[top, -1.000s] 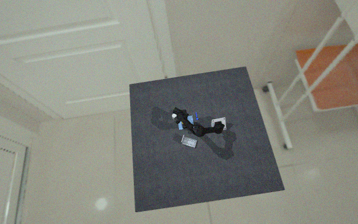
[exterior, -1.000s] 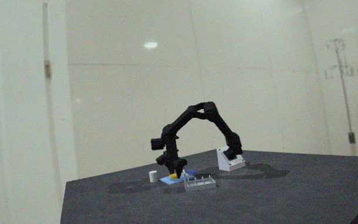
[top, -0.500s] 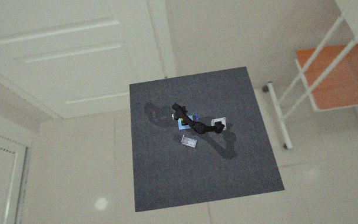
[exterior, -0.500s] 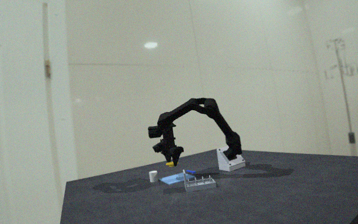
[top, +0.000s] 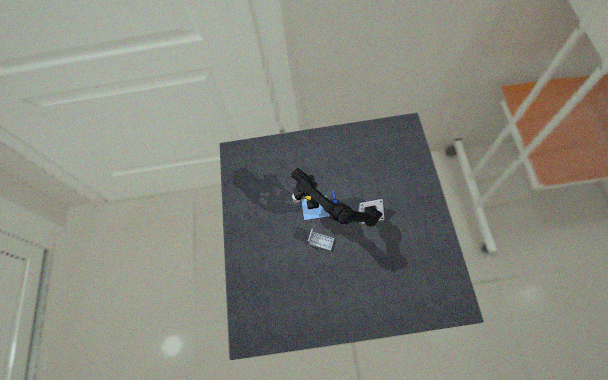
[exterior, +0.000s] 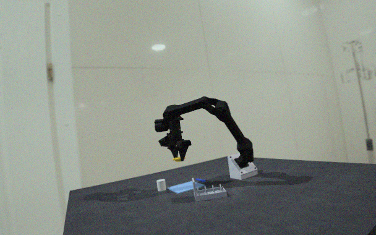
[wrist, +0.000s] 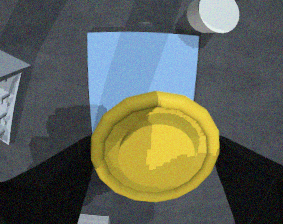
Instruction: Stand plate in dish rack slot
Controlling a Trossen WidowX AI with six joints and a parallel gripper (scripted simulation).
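Now: gripper tip 220 mm to the right of the grey dish rack, 120 mm above it and 10 mm past it. The rest, counted from my gripper tip: blue spoon 140 mm below, 130 mm behind, 30 mm to the right; then yellow plate 10 mm above; then white cup 120 mm below, 80 mm ahead, 70 mm to the right.
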